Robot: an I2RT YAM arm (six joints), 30 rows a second.
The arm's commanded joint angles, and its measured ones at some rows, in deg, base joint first. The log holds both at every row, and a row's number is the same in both.
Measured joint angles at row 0:
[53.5 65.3 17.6 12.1 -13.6 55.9]
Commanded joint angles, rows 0 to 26:
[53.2 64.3 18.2 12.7 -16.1 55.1]
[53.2 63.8 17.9 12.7 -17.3 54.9]
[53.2 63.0 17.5 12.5 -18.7 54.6]
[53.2 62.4 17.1 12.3 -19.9 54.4]
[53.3 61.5 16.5 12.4 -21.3 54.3]
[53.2 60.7 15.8 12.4 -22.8 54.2]
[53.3 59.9 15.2 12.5 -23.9 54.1]
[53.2 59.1 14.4 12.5 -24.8 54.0]
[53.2 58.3 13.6 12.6 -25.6 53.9]
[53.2 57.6 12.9 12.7 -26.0 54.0]
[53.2 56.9 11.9 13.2 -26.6 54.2]
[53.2 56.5 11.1 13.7 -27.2 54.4]
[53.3 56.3 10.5 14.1 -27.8 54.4]
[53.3 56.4 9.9 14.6 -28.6 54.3]
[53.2 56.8 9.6 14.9 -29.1 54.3]
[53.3 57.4 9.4 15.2 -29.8 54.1]
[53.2 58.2 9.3 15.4 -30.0 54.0]
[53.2 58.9 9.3 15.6 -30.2 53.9]
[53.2 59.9 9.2 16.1 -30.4 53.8]
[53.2 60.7 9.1 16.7 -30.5 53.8]
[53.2 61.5 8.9 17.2 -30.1 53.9]
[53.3 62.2 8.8 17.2 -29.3 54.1]
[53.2 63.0 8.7 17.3 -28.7 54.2]
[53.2 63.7 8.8 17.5 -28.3 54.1]
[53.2 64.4 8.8 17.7 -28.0 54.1]
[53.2 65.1 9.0 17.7 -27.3 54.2]
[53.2 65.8 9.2 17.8 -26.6 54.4]
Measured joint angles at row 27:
[53.5 64.3 9.5 16.1 -28.4 54.4]
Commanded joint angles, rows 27 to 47:
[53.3 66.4 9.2 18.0 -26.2 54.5]
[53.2 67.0 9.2 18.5 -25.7 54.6]
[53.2 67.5 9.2 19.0 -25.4 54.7]
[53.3 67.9 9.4 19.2 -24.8 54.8]
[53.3 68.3 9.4 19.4 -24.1 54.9]
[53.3 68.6 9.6 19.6 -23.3 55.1]
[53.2 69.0 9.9 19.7 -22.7 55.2]
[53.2 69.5 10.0 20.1 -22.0 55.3]
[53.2 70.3 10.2 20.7 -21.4 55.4]
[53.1 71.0 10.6 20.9 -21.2 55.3]
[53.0 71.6 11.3 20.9 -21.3 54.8]
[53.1 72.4 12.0 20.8 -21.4 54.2]
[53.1 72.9 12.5 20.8 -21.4 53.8]
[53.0 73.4 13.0 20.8 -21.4 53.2]
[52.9 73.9 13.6 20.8 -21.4 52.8]
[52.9 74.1 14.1 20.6 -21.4 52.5]
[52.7 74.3 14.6 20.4 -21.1 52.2]
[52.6 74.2 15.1 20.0 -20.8 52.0]
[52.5 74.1 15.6 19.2 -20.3 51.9]
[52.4 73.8 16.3 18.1 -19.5 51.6]
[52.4 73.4 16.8 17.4 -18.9 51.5]
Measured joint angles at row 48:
[52.8 73.9 14.8 19.4 -21.4 52.8]
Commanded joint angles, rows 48 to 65:
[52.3 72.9 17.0 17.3 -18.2 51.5]
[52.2 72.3 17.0 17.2 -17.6 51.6]
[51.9 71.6 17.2 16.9 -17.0 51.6]
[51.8 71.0 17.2 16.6 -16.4 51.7]
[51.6 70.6 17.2 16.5 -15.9 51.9]
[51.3 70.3 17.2 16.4 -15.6 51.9]
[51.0 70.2 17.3 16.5 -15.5 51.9]
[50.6 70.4 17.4 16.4 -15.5 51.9]
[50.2 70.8 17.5 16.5 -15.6 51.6]
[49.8 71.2 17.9 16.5 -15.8 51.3]
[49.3 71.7 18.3 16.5 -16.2 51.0]
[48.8 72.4 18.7 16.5 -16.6 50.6]
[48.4 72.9 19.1 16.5 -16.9 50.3]
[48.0 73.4 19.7 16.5 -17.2 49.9]
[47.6 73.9 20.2 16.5 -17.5 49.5]
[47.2 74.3 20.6 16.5 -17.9 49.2]
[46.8 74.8 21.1 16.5 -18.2 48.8]
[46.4 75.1 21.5 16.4 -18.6 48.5]
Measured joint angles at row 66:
[47.2 74.1 19.7 17.0 -17.7 50.3]
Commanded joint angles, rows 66 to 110:
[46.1 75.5 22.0 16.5 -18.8 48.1]
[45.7 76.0 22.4 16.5 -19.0 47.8]
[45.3 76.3 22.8 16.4 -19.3 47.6]
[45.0 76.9 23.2 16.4 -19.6 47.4]
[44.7 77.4 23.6 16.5 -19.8 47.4]
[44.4 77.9 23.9 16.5 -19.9 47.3]
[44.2 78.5 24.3 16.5 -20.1 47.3]
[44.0 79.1 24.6 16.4 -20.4 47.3]
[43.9 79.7 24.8 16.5 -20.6 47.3]
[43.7 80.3 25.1 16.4 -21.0 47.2]
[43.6 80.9 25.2 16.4 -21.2 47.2]
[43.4 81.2 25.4 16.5 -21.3 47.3]
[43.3 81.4 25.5 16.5 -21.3 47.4]
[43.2 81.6 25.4 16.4 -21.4 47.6]
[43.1 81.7 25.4 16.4 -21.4 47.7]
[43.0 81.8 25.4 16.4 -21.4 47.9]
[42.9 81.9 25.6 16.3 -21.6 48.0]
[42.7 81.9 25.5 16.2 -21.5 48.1]
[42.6 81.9 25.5 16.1 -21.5 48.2]
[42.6 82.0 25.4 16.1 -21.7 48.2]
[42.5 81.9 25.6 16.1 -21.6 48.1]
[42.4 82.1 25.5 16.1 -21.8 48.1]
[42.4 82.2 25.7 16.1 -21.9 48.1]
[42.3 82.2 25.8 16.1 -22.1 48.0]
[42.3 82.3 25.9 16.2 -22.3 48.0]
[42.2 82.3 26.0 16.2 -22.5 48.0]
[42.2 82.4 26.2 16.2 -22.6 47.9]
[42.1 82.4 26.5 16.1 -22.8 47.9]
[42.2 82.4 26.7 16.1 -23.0 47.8]
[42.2 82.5 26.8 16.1 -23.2 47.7]
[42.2 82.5 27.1 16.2 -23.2 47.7]
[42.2 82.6 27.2 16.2 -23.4 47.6]
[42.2 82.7 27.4 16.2 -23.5 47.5]
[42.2 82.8 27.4 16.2 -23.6 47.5]
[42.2 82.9 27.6 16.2 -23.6 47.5]
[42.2 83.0 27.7 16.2 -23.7 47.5]
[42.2 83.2 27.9 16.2 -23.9 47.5]
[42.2 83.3 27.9 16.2 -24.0 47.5]
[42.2 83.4 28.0 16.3 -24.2 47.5]
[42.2 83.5 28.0 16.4 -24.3 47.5]
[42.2 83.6 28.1 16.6 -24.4 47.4]
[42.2 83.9 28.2 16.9 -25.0 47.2]
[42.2 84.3 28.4 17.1 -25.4 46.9]
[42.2 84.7 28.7 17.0 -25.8 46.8]
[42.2 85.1 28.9 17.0 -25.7 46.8]
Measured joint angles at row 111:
[42.4 83.8 27.3 16.7 -24.5 47.7]
